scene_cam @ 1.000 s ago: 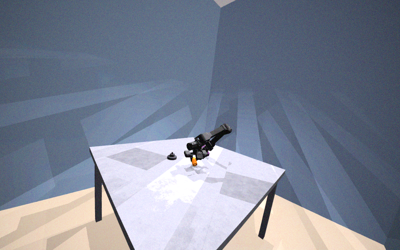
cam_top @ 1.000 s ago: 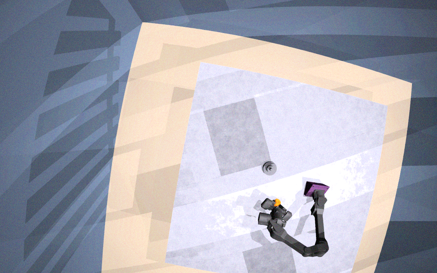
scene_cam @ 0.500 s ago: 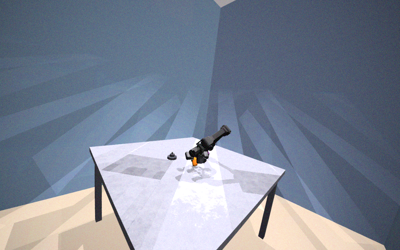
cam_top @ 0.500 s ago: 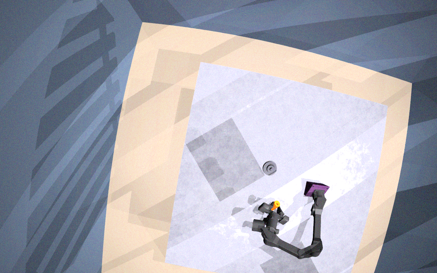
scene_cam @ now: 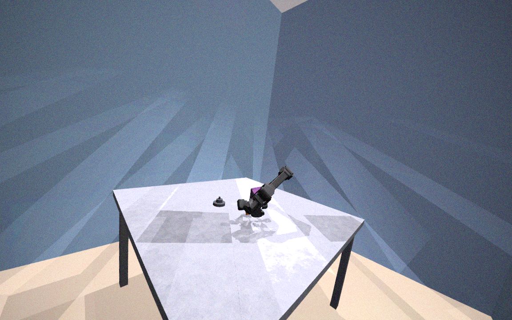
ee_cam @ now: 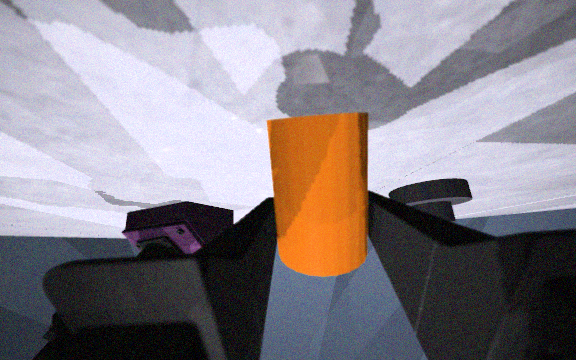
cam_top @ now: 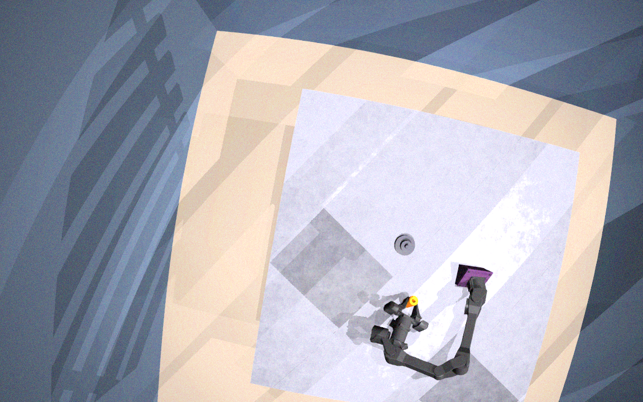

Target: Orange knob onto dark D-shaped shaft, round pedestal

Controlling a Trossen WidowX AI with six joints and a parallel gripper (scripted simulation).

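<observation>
Now: the short shaft 220 mm to the right of my gripper tip, 60 mm ahead of it and 10 mm below it. From my gripper tip the other things lie so: orange knob 10 mm to the left, 10 mm ahead.
</observation>
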